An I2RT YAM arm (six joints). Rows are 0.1 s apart.
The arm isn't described. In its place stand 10 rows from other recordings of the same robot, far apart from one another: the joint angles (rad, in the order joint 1, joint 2, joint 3, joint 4, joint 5, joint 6), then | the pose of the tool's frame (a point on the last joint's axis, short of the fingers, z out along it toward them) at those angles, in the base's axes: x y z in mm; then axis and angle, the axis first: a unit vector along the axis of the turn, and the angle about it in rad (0 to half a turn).
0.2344 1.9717 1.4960 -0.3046 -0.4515 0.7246 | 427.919, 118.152, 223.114, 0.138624, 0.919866, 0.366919, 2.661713
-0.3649 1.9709 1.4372 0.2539 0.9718 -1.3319 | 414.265, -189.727, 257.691, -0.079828, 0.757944, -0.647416, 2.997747
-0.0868 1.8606 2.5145 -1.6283 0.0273 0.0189 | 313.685, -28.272, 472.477, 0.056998, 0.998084, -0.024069, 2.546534
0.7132 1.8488 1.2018 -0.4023 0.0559 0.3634 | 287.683, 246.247, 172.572, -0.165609, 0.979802, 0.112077, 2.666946
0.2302 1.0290 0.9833 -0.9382 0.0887 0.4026 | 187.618, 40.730, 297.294, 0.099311, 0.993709, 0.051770, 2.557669
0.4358 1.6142 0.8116 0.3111 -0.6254 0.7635 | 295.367, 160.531, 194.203, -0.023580, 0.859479, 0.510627, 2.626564
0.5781 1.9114 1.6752 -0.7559 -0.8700 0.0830 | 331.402, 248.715, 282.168, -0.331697, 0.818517, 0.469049, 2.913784
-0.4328 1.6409 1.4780 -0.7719 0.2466 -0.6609 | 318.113, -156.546, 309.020, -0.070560, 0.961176, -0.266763, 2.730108
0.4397 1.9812 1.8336 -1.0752 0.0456 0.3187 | 375.177, 174.696, 275.900, -0.056407, 0.997445, 0.043842, 2.801773
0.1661 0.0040 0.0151 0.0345 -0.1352 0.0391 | 107.180, 22.834, 182.254, -0.131858, 0.976315, 0.171530, 1.554573
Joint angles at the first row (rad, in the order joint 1, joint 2, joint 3, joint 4, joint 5, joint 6):
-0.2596 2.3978 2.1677 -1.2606 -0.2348 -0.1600
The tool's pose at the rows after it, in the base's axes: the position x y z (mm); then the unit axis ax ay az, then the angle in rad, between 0 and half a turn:
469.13, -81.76, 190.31, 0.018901, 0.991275, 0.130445, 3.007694
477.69, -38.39, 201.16, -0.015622, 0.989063, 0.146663, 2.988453
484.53, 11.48, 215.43, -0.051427, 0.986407, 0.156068, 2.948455
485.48, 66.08, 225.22, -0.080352, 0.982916, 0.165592, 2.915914
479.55, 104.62, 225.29, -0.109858, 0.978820, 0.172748, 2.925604
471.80, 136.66, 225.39, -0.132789, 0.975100, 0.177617, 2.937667
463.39, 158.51, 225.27, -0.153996, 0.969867, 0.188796, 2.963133
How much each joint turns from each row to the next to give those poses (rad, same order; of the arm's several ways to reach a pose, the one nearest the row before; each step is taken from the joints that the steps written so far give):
0.0664 0.0000 0.0130 -0.0038 -0.0454 0.0175
0.0904 -0.0001 0.0404 -0.0080 -0.0290 0.0271
0.1034 0.0001 0.0523 0.0099 -0.0110 0.0416
0.1118 -0.0004 0.0328 0.0283 -0.0008 0.0629
0.0793 0.0003 0.0000 0.0080 -0.0031 0.0206
0.0671 0.0001 0.0001 0.0033 -0.0003 0.0206
0.0462 -0.0001 -0.0001 -0.0133 -0.0206 0.0023

